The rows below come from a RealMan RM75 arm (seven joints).
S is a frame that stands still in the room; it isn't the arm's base.
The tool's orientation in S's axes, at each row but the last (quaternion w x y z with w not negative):
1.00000, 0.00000, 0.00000, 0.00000
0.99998, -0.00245, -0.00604, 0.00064
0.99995, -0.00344, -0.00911, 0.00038
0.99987, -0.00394, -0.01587, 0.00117
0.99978, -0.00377, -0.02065, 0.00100
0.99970, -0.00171, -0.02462, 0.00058
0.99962, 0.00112, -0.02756, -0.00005
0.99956, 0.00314, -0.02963, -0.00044
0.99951, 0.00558, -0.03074, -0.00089
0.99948, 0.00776, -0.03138, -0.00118
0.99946, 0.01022, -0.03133, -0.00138
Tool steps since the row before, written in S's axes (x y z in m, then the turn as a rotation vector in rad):
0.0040, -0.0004, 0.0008, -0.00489, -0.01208, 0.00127
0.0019, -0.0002, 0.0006, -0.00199, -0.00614, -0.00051
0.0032, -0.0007, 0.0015, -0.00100, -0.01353, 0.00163
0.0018, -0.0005, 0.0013, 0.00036, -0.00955, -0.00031
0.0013, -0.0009, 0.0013, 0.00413, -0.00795, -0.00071
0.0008, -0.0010, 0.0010, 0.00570, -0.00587, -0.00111
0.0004, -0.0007, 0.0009, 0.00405, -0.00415, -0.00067
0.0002, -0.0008, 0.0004, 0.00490, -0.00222, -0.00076
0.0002, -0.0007, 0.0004, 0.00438, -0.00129, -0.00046
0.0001, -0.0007, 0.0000, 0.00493, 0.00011, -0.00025
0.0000, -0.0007, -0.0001, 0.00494, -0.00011, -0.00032
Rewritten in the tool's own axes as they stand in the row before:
0.0040, -0.0004, 0.0008, -0.00489, -0.01208, 0.00127
0.0019, -0.0002, 0.0006, -0.00200, -0.00613, -0.00052
0.0032, -0.0007, 0.0014, -0.00098, -0.01354, 0.00155
0.0018, -0.0005, 0.0012, 0.00033, -0.00955, -0.00040
0.0014, -0.0009, 0.0012, 0.00408, -0.00795, -0.00094
0.0008, -0.0010, 0.0010, 0.00563, -0.00587, -0.00141
0.0004, -0.0007, 0.0009, 0.00401, -0.00415, -0.00088
0.0002, -0.0008, 0.0004, 0.00485, -0.00222, -0.00104
0.0002, -0.0007, 0.0004, 0.00435, -0.00129, -0.00071
0.0001, -0.0007, 0.0000, 0.00490, 0.00012, -0.00056
0.0000, -0.0007, -0.0001, 0.00491, -0.00011, -0.00063

